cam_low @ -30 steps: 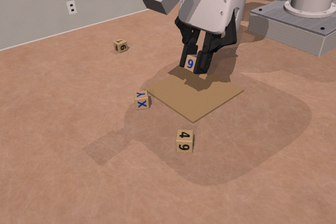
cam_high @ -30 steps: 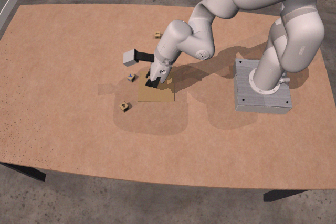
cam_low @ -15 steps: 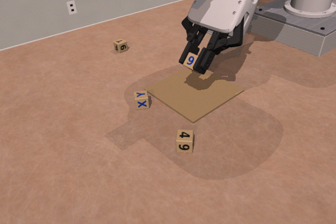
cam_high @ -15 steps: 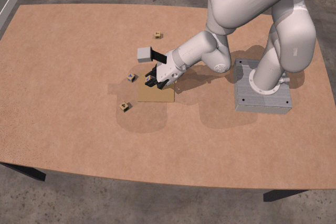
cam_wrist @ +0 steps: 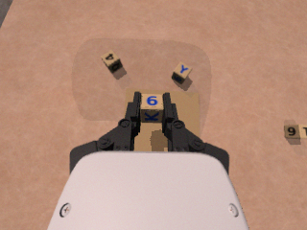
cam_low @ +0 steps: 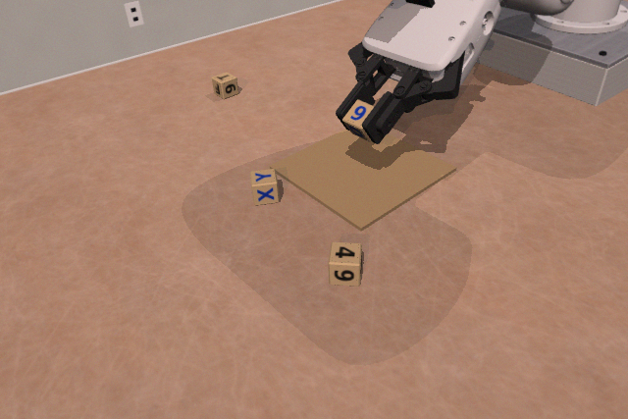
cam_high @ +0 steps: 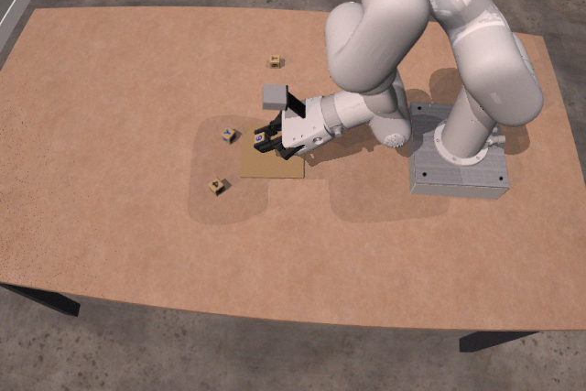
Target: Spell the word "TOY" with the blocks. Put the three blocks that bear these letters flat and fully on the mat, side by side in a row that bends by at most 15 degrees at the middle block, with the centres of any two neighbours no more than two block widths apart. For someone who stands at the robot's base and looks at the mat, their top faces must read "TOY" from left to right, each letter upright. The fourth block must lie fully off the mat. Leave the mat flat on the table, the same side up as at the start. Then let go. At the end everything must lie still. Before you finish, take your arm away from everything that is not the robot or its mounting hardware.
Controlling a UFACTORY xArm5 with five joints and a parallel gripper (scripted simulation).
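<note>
Now: hand 80 mm above the tan mat, 20 mm to the left of it and 10 mm past it. Also, from my hand: O block: 10 mm below, 10 mm ahead; T block: 280 mm to the right, 70 mm below, 20 mm behind.
</note>
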